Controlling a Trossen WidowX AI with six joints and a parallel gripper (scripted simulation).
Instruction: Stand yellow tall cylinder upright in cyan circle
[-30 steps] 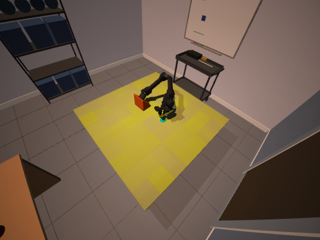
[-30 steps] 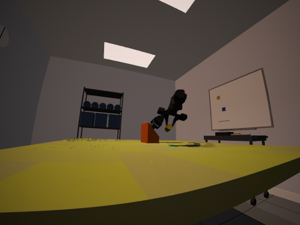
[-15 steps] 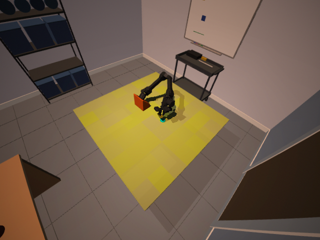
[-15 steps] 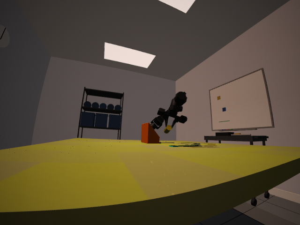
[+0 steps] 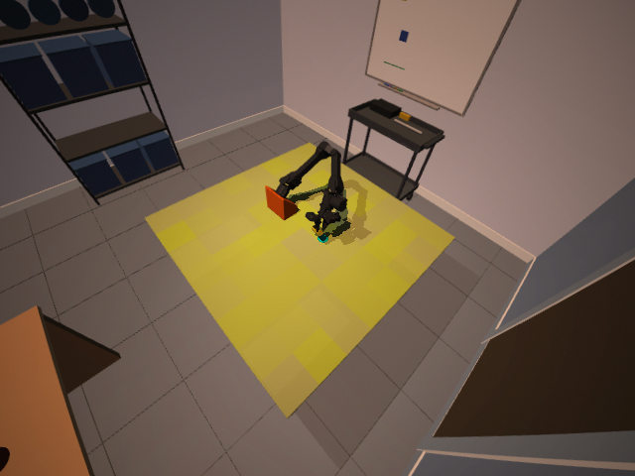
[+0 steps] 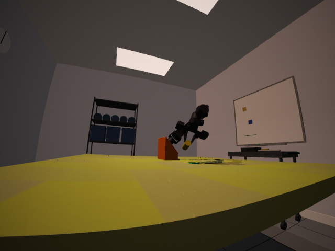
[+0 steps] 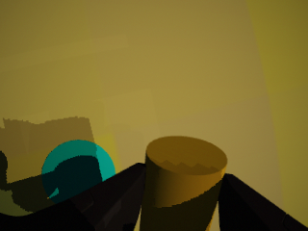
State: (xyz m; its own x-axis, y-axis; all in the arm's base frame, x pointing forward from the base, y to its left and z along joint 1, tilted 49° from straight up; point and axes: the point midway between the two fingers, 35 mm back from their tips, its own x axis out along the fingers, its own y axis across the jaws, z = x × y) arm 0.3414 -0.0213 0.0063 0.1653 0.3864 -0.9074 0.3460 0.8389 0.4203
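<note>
Right now the cyan circle is 10 mm behind my gripper tip, 50 mm to the left of it and 110 mm below it. The rest, counted from my gripper tip: yellow tall cylinder: 20 mm behind, 10 mm below.
</note>
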